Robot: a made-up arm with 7 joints. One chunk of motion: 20 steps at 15 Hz.
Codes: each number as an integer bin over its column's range. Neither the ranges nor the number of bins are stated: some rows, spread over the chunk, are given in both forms.
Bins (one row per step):
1: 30 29 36 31 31 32
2: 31 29 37 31 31 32
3: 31 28 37 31 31 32
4: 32 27 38 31 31 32
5: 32 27 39 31 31 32
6: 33 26 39 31 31 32
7: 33 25 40 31 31 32
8: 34 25 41 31 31 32
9: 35 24 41 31 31 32
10: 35 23 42 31 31 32
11: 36 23 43 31 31 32
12: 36 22 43 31 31 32
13: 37 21 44 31 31 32
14: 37 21 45 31 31 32
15: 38 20 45 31 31 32
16: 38 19 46 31 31 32
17: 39 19 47 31 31 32
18: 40 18 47 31 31 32
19: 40 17 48 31 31 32
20: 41 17 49 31 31 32
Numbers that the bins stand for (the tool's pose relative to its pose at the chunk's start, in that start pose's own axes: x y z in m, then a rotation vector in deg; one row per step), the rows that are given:
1: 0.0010 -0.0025 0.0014 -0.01 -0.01 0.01
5: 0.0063 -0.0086 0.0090 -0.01 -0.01 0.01
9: 0.0144 -0.0176 0.0141 -0.01 -0.01 0.01
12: 0.0171 -0.0237 0.0192 -0.01 -0.01 0.01
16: 0.0225 -0.0327 0.0268 -0.01 -0.01 0.01
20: 0.0306 -0.0387 0.0344 -0.01 -0.01 0.01
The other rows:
2: 0.0037 -0.0025 0.0040 -0.01 -0.01 0.01
3: 0.0037 -0.0056 0.0040 -0.01 -0.01 0.01
4: 0.0063 -0.0086 0.0065 -0.01 -0.01 0.01
6: 0.0090 -0.0116 0.0090 -0.01 -0.01 0.01
7: 0.0090 -0.0146 0.0116 -0.01 -0.01 0.01
8: 0.0117 -0.0146 0.0141 -0.01 -0.01 0.01
10: 0.0144 -0.0206 0.0167 -0.01 -0.01 0.01
11: 0.0171 -0.0206 0.0192 -0.01 -0.01 0.01
13: 0.0198 -0.0267 0.0217 -0.01 -0.01 0.01
14: 0.0198 -0.0267 0.0243 -0.01 -0.01 0.01
15: 0.0225 -0.0297 0.0243 -0.01 -0.01 0.01
17: 0.0252 -0.0327 0.0294 -0.01 -0.01 0.01
18: 0.0279 -0.0357 0.0294 -0.01 -0.01 0.01
19: 0.0279 -0.0387 0.0319 -0.01 -0.01 0.01

